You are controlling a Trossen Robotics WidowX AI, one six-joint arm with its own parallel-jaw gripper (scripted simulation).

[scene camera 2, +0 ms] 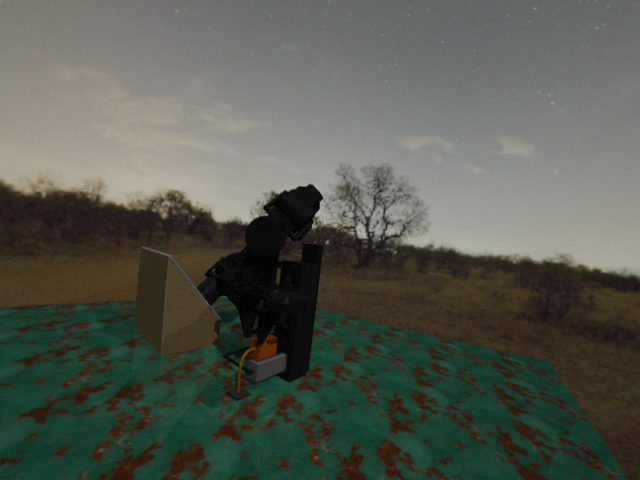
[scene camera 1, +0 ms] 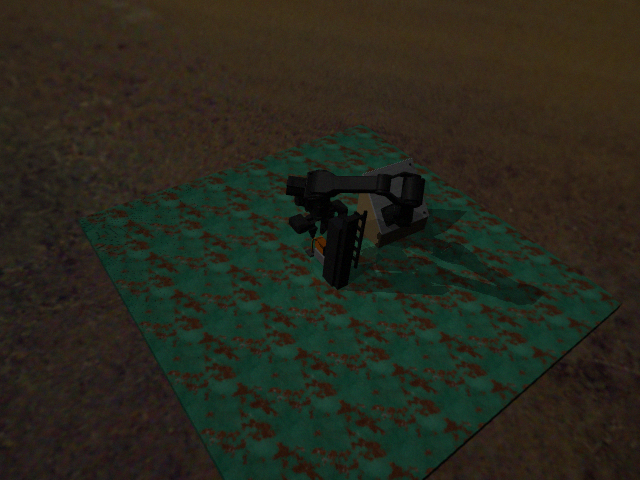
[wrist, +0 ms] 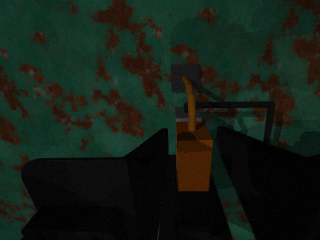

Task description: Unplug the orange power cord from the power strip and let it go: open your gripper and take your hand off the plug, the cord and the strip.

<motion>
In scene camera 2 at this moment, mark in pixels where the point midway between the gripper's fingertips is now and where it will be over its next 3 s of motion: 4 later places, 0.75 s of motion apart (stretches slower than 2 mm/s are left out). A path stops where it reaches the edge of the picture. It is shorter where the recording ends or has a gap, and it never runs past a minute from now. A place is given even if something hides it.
My gripper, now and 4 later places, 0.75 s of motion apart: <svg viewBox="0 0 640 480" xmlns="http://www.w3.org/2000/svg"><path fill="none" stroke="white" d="M253 340L260 342L259 346L238 347L242 343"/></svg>
</motion>
